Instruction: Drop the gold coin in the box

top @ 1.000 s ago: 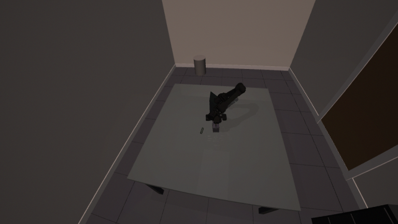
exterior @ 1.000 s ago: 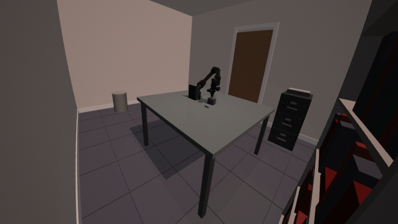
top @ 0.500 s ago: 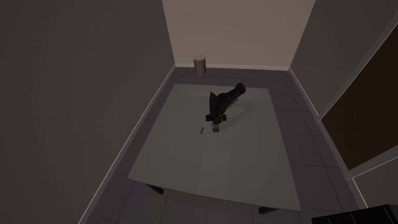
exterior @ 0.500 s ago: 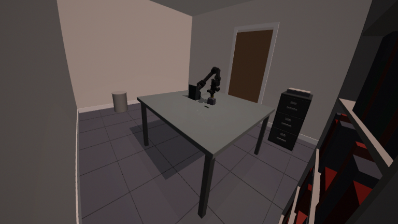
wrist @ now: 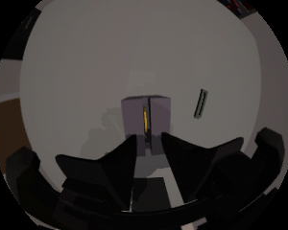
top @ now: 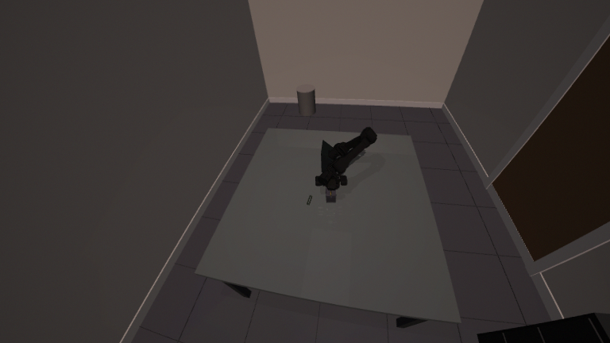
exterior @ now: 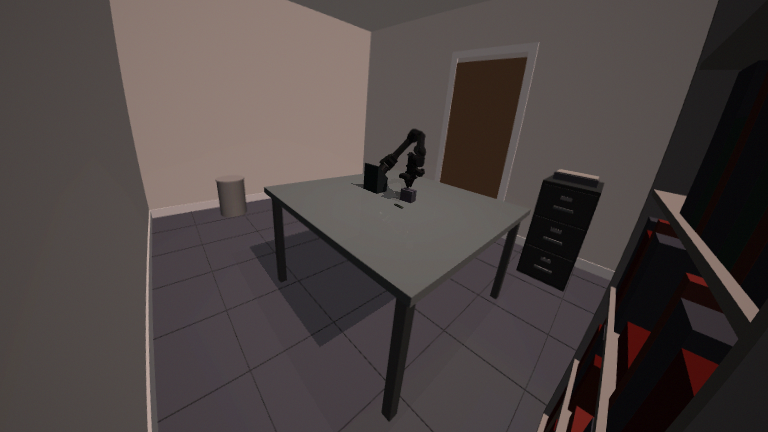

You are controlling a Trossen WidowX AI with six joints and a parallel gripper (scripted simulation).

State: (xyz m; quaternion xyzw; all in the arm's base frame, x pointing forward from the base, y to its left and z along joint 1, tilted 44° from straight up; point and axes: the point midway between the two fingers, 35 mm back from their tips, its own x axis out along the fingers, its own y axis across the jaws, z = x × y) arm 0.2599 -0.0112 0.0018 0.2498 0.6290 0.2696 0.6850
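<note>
Now: the gold coin 6 cm below my gripper tip.
</note>
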